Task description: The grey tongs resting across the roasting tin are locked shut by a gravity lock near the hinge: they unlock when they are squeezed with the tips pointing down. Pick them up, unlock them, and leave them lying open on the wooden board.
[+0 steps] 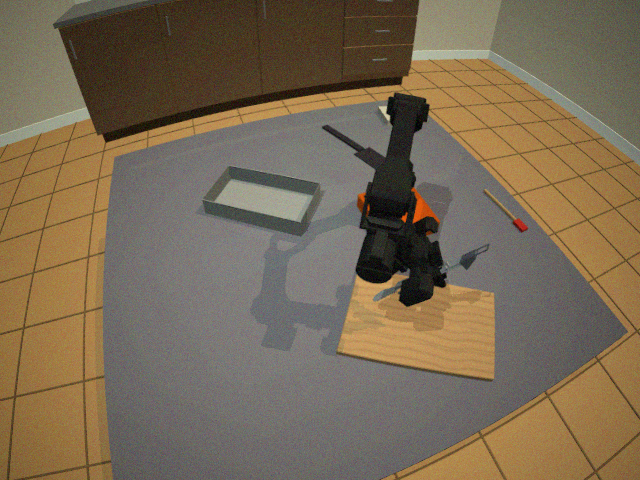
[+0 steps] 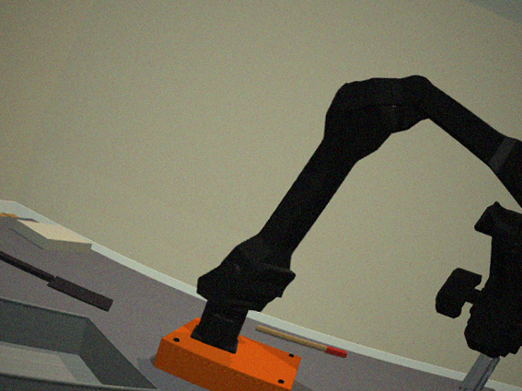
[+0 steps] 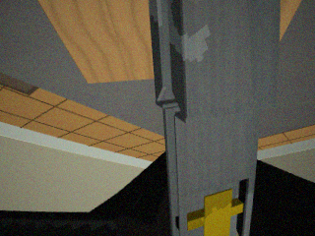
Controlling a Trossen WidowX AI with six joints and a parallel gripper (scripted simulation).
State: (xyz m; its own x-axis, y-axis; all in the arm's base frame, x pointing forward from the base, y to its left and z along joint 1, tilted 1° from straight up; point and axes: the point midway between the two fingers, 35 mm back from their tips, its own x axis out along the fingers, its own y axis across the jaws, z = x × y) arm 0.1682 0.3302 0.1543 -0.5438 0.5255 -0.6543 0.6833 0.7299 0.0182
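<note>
The wooden board is 160 mm below my gripper tip. Also, from my gripper tip: yellow lock tab 20 mm ahead, 20 mm to the right, 20 mm above; black spatula 230 mm behind, 670 mm to the right, 170 mm below; grey roasting tin 170 mm ahead, 550 mm to the right, 140 mm below.
</note>
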